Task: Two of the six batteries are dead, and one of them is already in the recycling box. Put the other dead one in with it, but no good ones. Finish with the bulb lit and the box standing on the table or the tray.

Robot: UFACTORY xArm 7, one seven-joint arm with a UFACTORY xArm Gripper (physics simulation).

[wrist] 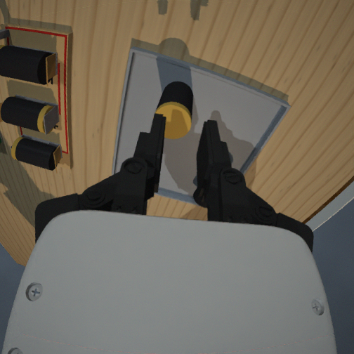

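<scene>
A black battery with a yellow end (175, 111) is on the grey tray, its yellow end towards the camera. My gripper (182, 135) is partly open with nothing between its fingers; in the view its left fingertip overlaps the lower left edge of that battery. A dark rounded shape (201, 196) shows behind the right finger near the tray's near edge; I cannot tell what it is. Three batteries (24, 64) (24, 114) (35, 153) lie in a column on the red-lined wooden board (62, 44) at the left. The recycling box and a bulb do not show clearly.
The grey tray (235, 95), with low raised rims, lies on the wooden table (95, 125). The board with its metal clips is left of the tray. A table edge with a pale strip (336, 208) crosses the lower right. Shadows fall on the tray and table.
</scene>
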